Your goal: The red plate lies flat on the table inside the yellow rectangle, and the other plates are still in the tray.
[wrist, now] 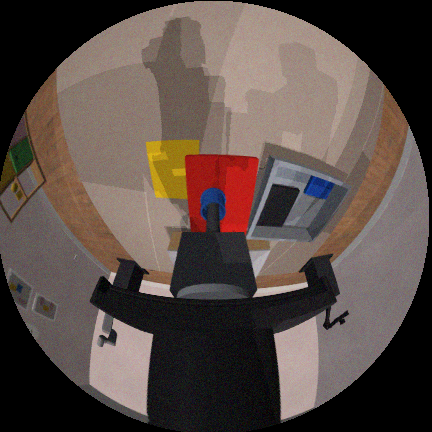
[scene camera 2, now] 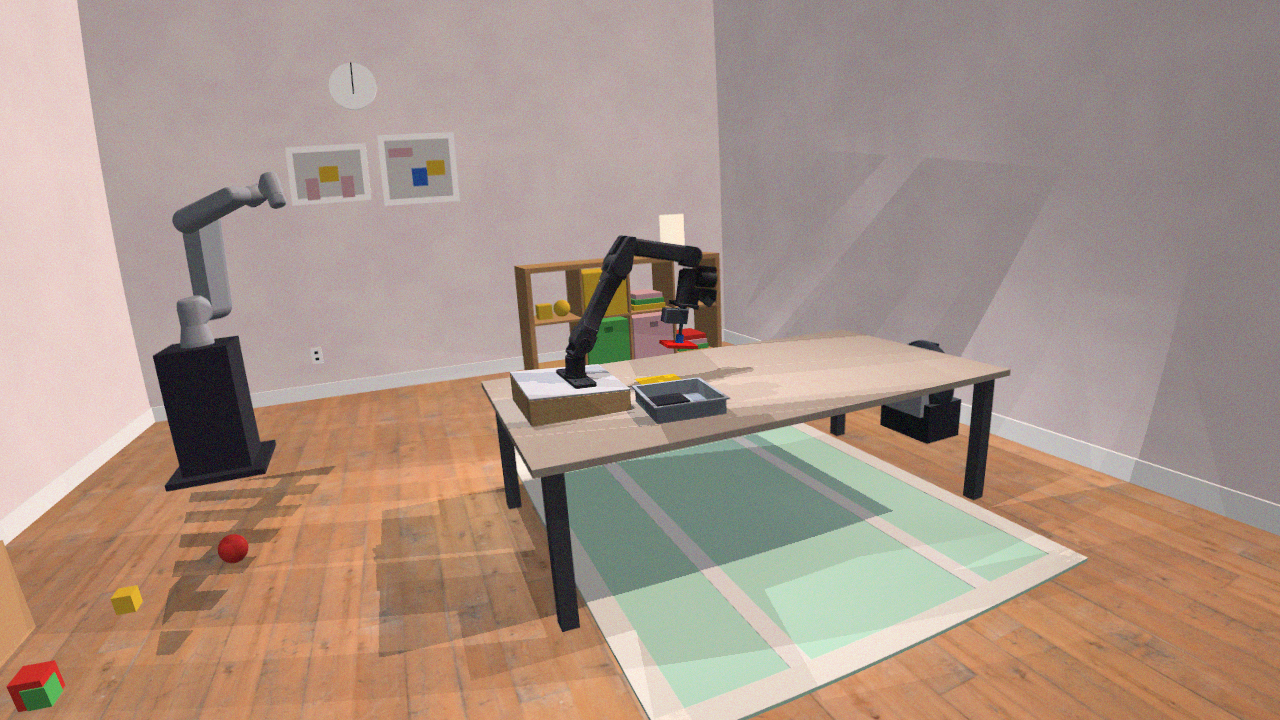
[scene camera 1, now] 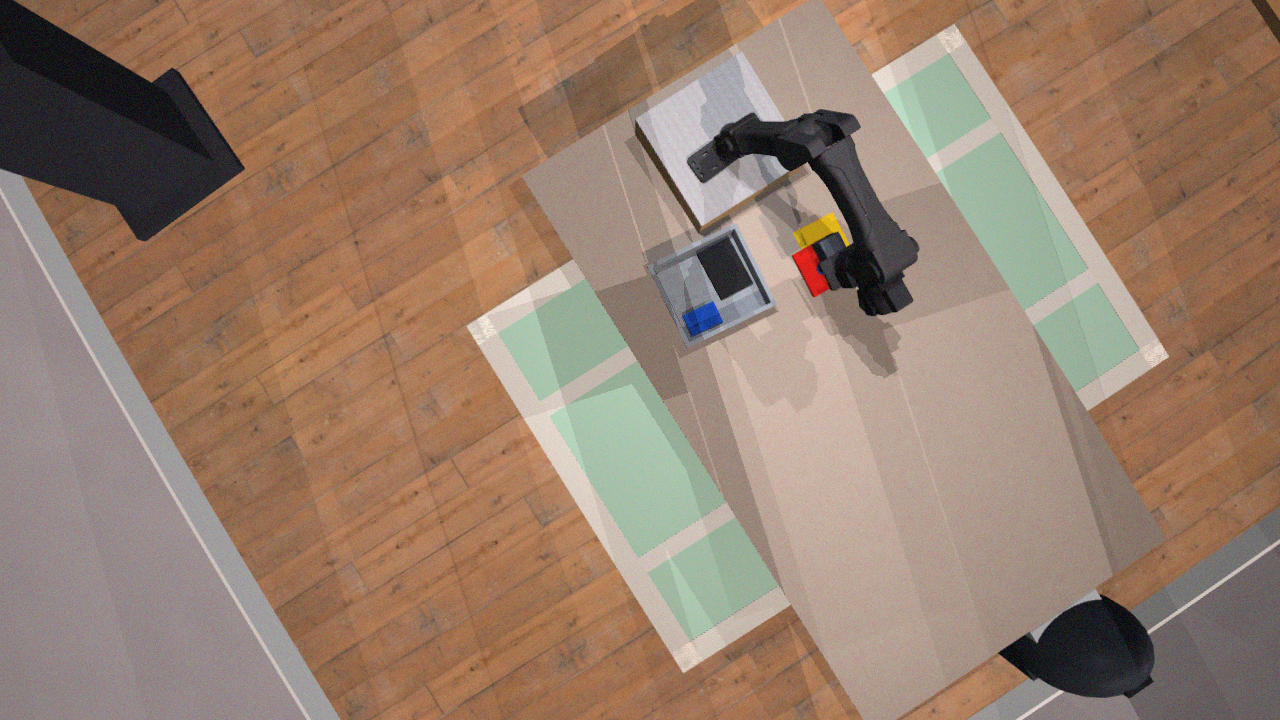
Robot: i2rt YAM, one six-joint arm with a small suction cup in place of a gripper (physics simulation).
My suction cup [scene camera 1: 831,250] carries a red plate [scene camera 1: 806,260]; nothing else touches it. A black plate [scene camera 1: 723,266] sits on a grey tray [scene camera 1: 680,278]. A blue plate [scene camera 1: 707,316] rests on the grey tray.
